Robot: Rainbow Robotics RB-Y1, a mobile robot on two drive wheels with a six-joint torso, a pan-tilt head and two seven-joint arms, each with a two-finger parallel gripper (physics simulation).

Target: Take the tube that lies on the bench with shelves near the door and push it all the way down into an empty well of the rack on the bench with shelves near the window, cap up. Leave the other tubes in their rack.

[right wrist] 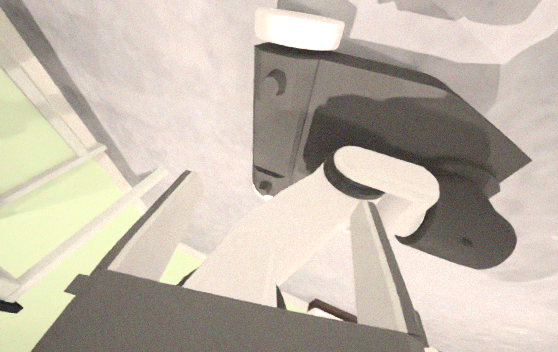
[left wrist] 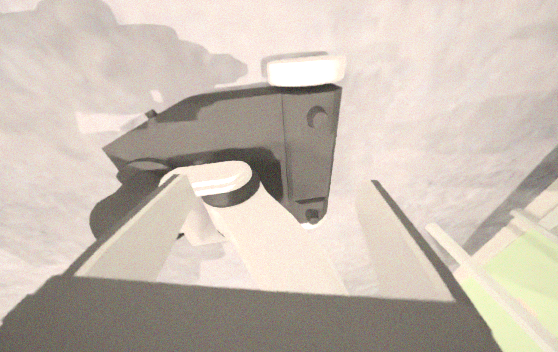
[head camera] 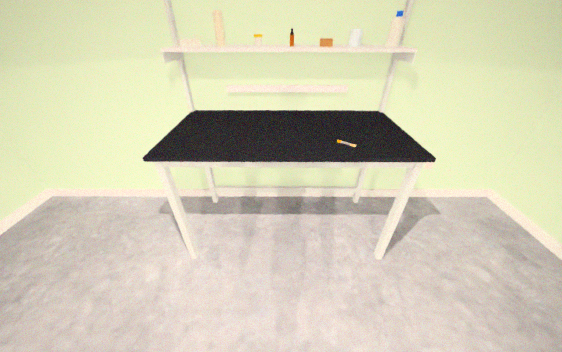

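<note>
A small tube with an orange-yellow cap lies on its side on the black top of the bench with shelves, right of the middle, in the head view. Its cap end seems to point left, though it is small in the view. My left gripper is open, with its fingers wide apart and no thing between them. My right gripper is open too, with no thing between its fingers. Both grippers are away from the tube and do not show in the head view. The rack and the other bench do not show in the head view.
The bench's shelf holds several bottles and jars, an amber bottle and a brown box among them. A pale rail is on the wall below it. The bench's front legs stand on the grey floor.
</note>
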